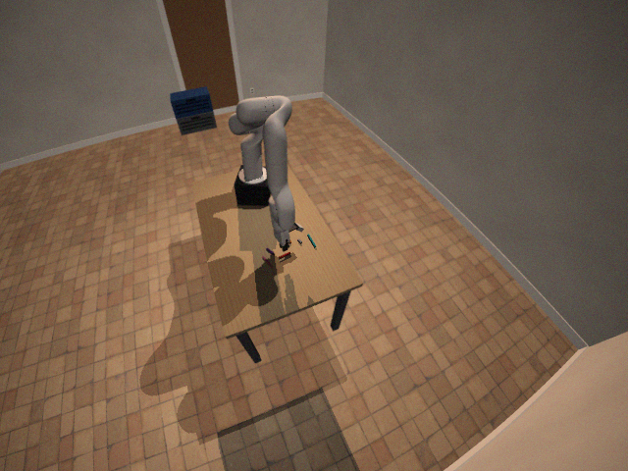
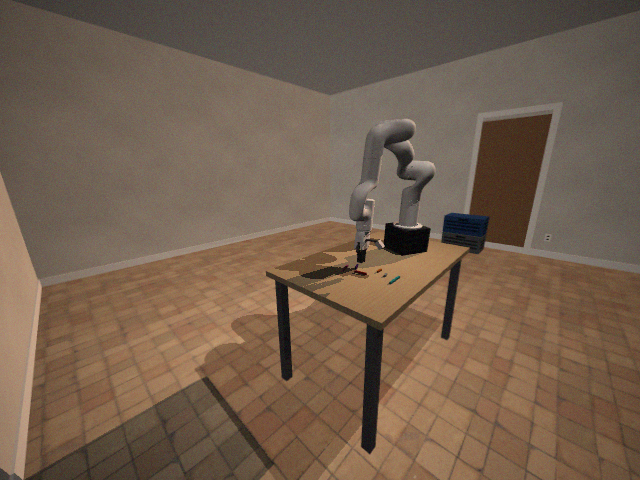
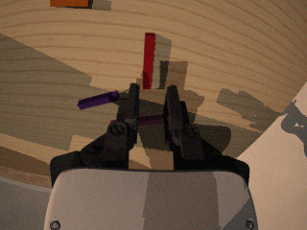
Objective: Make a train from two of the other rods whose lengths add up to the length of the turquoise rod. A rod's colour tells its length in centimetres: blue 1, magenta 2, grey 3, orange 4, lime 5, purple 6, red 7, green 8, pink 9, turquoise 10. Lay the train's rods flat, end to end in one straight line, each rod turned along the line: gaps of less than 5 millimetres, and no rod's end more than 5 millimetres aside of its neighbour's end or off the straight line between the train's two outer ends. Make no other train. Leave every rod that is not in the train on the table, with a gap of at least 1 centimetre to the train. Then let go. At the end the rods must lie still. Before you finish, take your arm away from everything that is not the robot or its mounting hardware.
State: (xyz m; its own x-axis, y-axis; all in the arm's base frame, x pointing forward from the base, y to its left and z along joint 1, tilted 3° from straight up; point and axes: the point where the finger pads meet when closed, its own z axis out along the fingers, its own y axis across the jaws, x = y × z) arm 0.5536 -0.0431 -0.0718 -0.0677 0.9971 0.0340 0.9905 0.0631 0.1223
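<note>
Now: the red rod 80 mm below my hand. Also, from my hand: purple rod: 60 mm behind, 60 mm to the right, 80 mm below; pink rod: 100 mm to the right, 80 mm below; orange rod: 80 mm behind, 70 mm to the left, 80 mm below.
</note>
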